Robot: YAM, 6 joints.
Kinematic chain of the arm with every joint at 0, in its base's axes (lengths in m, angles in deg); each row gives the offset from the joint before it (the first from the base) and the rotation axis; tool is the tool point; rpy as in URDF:
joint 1: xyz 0 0 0.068 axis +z
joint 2: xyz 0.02 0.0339 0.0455 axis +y
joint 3: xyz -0.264 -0.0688 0 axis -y
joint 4: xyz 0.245 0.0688 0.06 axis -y
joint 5: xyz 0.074 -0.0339 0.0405 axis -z
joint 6: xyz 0.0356 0 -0.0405 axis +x
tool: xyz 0 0 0 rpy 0 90 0
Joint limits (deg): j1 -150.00..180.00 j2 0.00..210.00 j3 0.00..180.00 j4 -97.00..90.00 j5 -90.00..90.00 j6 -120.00..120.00
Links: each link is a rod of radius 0.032 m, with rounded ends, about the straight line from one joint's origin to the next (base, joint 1, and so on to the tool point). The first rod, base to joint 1, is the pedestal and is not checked.
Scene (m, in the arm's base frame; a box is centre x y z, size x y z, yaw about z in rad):
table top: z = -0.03
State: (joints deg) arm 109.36 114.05 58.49 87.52 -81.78 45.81
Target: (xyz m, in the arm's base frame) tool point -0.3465 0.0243 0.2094
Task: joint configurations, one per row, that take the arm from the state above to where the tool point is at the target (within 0.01 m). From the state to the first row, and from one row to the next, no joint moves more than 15 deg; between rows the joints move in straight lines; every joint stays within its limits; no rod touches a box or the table.
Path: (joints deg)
1: 121.51 113.18 56.32 87.90 -82.31 45.81
2: 133.67 112.30 54.15 88.28 -82.84 45.81
3: 145.82 111.43 51.98 88.65 -83.37 45.81
4: 157.98 110.55 49.81 89.03 -83.90 45.81
5: 170.13 109.68 47.63 89.41 -84.43 45.81

